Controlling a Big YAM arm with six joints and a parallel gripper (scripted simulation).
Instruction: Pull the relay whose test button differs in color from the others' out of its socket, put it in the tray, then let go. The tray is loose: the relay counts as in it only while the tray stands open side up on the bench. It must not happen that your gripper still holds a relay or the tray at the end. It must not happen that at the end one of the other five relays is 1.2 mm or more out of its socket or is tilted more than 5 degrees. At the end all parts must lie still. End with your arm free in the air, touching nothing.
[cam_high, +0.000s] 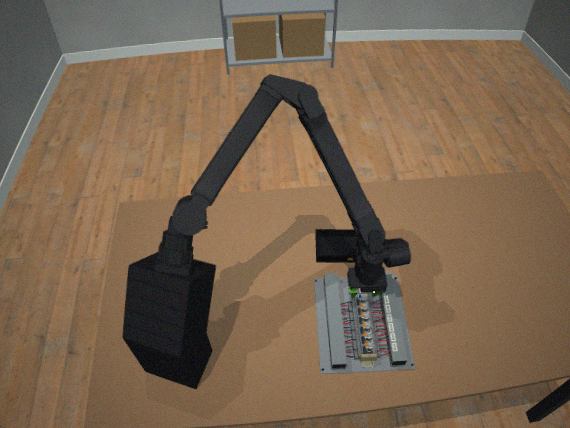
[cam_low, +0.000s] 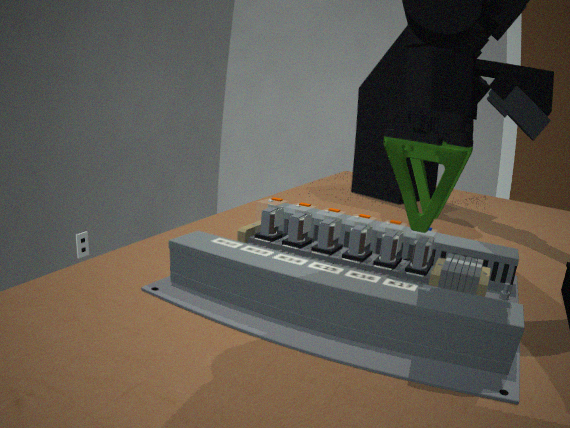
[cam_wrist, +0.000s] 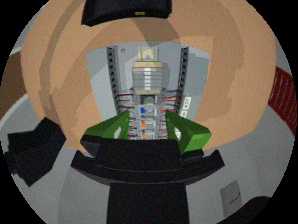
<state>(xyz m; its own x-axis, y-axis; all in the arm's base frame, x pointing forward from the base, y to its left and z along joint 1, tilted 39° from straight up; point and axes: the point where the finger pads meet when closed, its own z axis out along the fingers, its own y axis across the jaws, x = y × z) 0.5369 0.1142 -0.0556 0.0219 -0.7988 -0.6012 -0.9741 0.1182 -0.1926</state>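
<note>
The relay is 30 mm below my hand. Round my hand: black tray: 50 mm behind, 230 mm to the left, 70 mm below.
</note>
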